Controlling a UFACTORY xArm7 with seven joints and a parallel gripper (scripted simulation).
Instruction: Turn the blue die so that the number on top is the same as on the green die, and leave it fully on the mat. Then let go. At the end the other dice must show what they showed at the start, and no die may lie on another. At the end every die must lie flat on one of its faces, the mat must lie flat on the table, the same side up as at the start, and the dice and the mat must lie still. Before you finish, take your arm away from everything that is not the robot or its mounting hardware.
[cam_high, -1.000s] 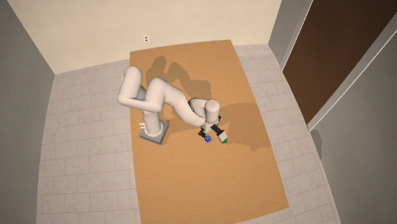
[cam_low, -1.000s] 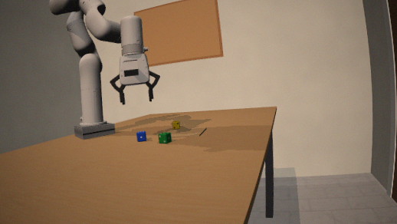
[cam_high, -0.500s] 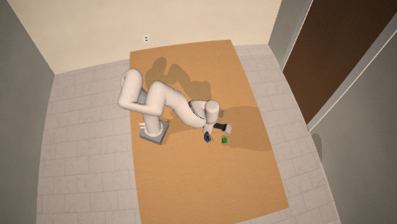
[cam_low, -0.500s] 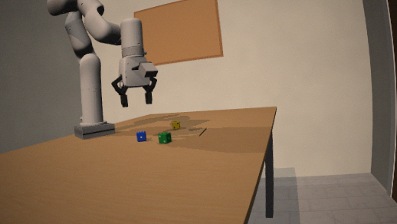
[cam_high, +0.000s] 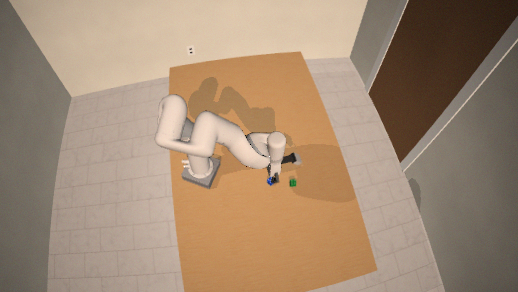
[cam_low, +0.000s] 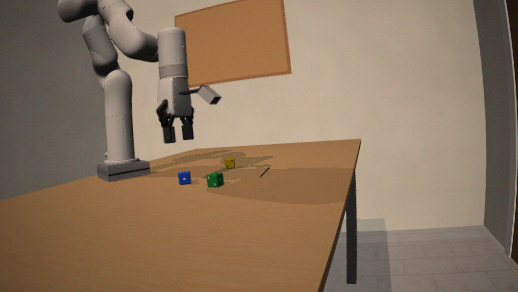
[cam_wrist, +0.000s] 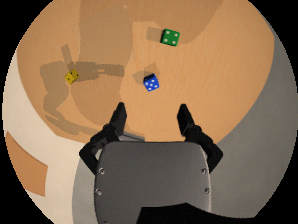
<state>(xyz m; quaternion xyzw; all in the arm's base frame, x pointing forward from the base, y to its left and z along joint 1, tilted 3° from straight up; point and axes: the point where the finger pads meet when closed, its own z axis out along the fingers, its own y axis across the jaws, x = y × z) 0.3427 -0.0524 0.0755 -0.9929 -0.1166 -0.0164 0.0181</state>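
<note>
The blue die lies 100 mm below my hand. From my hand the other things lie so: green die 110 mm ahead, 100 mm below, 10 mm to the right; then yellow die 230 mm to the left, 100 mm below, 20 mm behind.
</note>
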